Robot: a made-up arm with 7 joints. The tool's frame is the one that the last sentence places. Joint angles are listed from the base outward.
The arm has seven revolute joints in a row. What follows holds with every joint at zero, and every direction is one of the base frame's.
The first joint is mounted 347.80 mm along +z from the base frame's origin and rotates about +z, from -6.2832 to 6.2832 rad.
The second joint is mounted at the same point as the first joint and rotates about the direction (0, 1, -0.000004), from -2.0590 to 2.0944 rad.
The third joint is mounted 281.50 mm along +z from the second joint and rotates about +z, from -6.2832 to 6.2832 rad.
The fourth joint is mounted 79.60 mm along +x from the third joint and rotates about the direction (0, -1, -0.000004), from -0.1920 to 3.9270 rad.
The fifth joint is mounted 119.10 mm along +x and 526.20 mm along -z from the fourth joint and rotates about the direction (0, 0.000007, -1), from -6.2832 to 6.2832 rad.
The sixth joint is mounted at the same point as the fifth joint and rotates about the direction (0, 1, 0.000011), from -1.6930 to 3.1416 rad.
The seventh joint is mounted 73.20 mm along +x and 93.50 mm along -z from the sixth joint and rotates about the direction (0, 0.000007, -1), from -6.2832 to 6.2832 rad.
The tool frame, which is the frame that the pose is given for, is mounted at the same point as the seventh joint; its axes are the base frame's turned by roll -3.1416, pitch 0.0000 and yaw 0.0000 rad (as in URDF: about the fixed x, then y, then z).
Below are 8 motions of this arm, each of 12 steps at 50 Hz.
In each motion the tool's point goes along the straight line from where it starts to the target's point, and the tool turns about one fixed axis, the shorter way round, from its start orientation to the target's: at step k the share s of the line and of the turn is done. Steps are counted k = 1, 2, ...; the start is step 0. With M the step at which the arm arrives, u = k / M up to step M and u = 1 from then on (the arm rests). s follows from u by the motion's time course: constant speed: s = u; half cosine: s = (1 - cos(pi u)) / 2; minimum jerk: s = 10 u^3 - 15 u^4 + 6 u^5.
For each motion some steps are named. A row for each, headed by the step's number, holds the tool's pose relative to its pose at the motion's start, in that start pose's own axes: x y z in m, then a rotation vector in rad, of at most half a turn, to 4 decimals.
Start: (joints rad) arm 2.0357 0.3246 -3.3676 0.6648 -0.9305 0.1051 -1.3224
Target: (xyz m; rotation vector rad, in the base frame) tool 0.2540 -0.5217 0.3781 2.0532 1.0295 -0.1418
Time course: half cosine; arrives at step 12
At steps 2, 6, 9, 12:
2: 0.0060 -0.0002 0.0003 -0.0003 0.0080 -0.0020
6: 0.0452 -0.0012 0.0020 -0.0021 0.0599 -0.0149
9: 0.0771 -0.0020 0.0033 -0.0036 0.1022 -0.0255
12: 0.0903 -0.0023 0.0039 -0.0042 0.1197 -0.0298

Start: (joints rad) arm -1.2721 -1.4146 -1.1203 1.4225 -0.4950 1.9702 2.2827
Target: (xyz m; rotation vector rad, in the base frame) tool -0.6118 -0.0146 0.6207 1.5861 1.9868 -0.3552
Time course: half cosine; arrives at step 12
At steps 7, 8, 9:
7: -0.0114 0.0062 -0.0007 0.1163 0.0399 -0.0674
8: -0.0136 0.0074 -0.0008 0.1386 0.0475 -0.0803
9: -0.0154 0.0084 -0.0010 0.1577 0.0541 -0.0914

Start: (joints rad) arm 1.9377 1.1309 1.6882 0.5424 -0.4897 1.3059 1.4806
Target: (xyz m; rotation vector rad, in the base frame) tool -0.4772 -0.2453 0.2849 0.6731 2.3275 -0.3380
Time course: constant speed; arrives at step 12
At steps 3, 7, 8, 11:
3: 0.0286 0.0163 -0.0282 0.0663 -0.0073 0.0315
7: 0.0667 0.0379 -0.0658 0.1547 -0.0171 0.0735
8: 0.0762 0.0433 -0.0752 0.1768 -0.0196 0.0840
11: 0.1048 0.0596 -0.1034 0.2431 -0.0269 0.1155

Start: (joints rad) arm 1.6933 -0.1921 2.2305 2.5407 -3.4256 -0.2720 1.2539
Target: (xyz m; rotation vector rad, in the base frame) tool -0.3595 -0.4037 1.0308 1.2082 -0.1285 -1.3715
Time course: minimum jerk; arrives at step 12
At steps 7, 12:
7: 0.0028 -0.0596 0.0113 0.1055 0.0068 0.0002
12: 0.0043 -0.0913 0.0173 0.1614 0.0104 0.0003

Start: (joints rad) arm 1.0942 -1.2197 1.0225 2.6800 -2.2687 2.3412 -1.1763
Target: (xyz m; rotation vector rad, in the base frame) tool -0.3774 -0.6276 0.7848 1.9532 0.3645 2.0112
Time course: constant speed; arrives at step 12
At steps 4, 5, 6, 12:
4: 0.0034 0.0054 0.0051 -0.0106 0.0293 -0.0175
5: 0.0042 0.0067 0.0064 -0.0133 0.0366 -0.0219
6: 0.0051 0.0081 0.0077 -0.0159 0.0440 -0.0262
12: 0.0102 0.0161 0.0153 -0.0319 0.0879 -0.0524

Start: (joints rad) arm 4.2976 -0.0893 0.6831 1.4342 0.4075 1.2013 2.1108
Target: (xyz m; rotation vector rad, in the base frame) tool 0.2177 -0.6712 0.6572 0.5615 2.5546 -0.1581
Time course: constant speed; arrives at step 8
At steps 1, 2, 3, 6, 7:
1: -0.0004 -0.0020 -0.0002 -0.0025 -0.0101 0.0105
2: -0.0007 -0.0040 -0.0005 -0.0049 -0.0201 0.0210
3: -0.0011 -0.0060 -0.0007 -0.0074 -0.0302 0.0315
6: -0.0022 -0.0121 -0.0014 -0.0147 -0.0604 0.0629
7: -0.0026 -0.0141 -0.0017 -0.0172 -0.0704 0.0734

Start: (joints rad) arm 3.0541 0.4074 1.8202 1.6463 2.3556 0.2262 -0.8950
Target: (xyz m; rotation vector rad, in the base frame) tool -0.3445 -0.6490 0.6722 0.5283 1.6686 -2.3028
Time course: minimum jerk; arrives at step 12
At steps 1, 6, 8, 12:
1: 0.0013 0.0000 -0.0006 0.0002 0.0018 0.0004
6: 0.1231 0.0029 -0.0606 0.0165 0.1731 0.0404
8: 0.1945 0.0045 -0.0958 0.0260 0.2735 0.0638
12: 0.2462 0.0057 -0.1212 0.0329 0.3462 0.0807

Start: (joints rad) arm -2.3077 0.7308 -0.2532 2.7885 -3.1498 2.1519 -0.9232
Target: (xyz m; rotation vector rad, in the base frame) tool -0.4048 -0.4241 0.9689 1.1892 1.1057 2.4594
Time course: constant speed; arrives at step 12
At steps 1, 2, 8, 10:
1: 0.0002 -0.0011 0.0016 0.0085 0.0006 -0.0086
2: 0.0004 -0.0022 0.0033 0.0171 0.0012 -0.0172
8: 0.0018 -0.0086 0.0131 0.0682 0.0048 -0.0688
10: 0.0022 -0.0108 0.0164 0.0853 0.0060 -0.0860

